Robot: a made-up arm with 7 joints. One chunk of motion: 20 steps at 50 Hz.
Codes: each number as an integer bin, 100 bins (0 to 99) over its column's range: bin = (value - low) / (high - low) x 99, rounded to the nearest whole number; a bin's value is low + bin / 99 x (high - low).
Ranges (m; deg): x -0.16..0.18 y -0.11..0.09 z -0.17..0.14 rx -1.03..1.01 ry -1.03..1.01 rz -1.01..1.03
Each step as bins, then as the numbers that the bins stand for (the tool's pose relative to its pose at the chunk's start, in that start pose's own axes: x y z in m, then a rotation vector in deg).
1 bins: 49 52 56 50 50 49
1 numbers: 0.0083 -0.0049 0.0054 0.00 0.00 0.00
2 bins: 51 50 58 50 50 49
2 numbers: 0.0152 -0.0090 0.0116 0.00 0.00 0.00
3 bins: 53 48 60 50 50 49
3 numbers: 0.0220 -0.0130 0.0179 0.00 0.00 0.00
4 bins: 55 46 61 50 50 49
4 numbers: 0.0289 -0.0171 0.0210 0.00 0.00 0.00
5 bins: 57 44 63 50 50 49
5 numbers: 0.0358 -0.0211 0.0273 0.00 0.00 0.00
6 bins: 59 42 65 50 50 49
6 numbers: 0.0426 -0.0252 0.0335 0.00 0.00 0.00
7 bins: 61 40 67 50 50 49
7 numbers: 0.0495 -0.0292 0.0398 0.00 0.00 0.00
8 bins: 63 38 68 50 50 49
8 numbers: 0.0564 -0.0332 0.0429 0.00 0.00 0.00
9 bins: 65 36 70 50 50 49
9 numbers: 0.0632 -0.0373 0.0492 0.00 0.00 0.00
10 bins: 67 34 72 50 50 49
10 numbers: 0.0701 -0.0413 0.0555 0.00 0.00 0.00
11 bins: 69 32 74 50 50 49
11 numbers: 0.0770 -0.0454 0.0617 0.00 0.00 0.00
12 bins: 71 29 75 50 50 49
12 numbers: 0.0838 -0.0514 0.0648 0.00 0.00 0.00
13 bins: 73 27 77 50 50 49
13 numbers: 0.0907 -0.0555 0.0711 0.00 0.00 0.00
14 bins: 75 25 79 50 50 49
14 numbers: 0.0976 -0.0595 0.0774 0.00 0.00 0.00
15 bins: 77 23 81 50 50 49
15 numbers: 0.1044 -0.0635 0.0836 0.00 0.00 0.00
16 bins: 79 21 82 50 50 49
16 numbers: 0.1113 -0.0676 0.0868 0.00 0.00 0.00
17 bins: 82 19 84 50 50 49
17 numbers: 0.1216 -0.0716 0.0930 0.00 0.00 0.00
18 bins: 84 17 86 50 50 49
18 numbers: 0.1285 -0.0757 0.0993 0.00 0.00 0.00
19 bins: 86 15 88 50 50 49
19 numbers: 0.1354 -0.0797 0.1056 0.00 0.00 0.00
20 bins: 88 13 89 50 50 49
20 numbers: 0.1422 -0.0837 0.1087 0.00 0.00 0.00
